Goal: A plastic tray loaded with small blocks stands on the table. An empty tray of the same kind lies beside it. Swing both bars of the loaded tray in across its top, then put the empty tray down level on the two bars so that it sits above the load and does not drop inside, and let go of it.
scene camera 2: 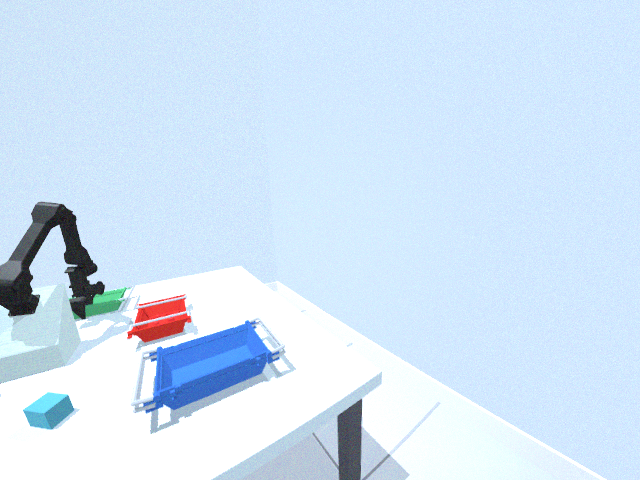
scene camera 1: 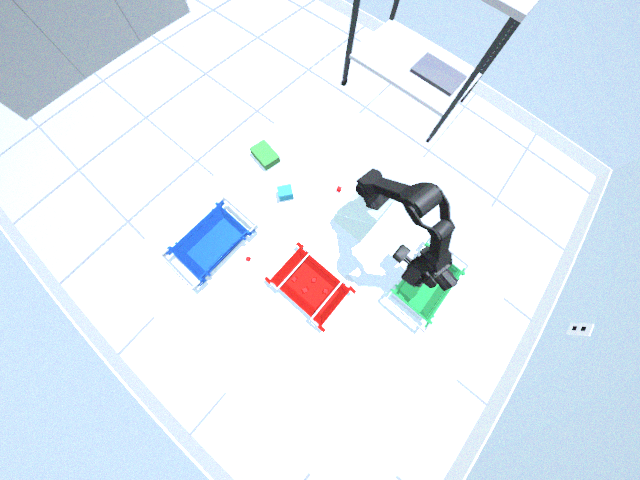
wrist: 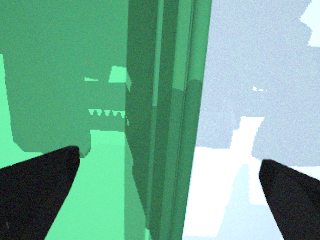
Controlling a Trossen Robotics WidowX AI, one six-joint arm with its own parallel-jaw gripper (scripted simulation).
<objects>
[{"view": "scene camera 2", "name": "my gripper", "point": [87, 315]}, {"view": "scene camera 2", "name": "green tray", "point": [110, 301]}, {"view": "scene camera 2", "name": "cyan block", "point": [49, 410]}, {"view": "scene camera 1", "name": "my gripper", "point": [407, 269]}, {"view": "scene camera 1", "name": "green tray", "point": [425, 301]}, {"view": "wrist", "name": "my gripper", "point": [171, 162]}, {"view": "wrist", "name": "green tray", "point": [126, 89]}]
</objects>
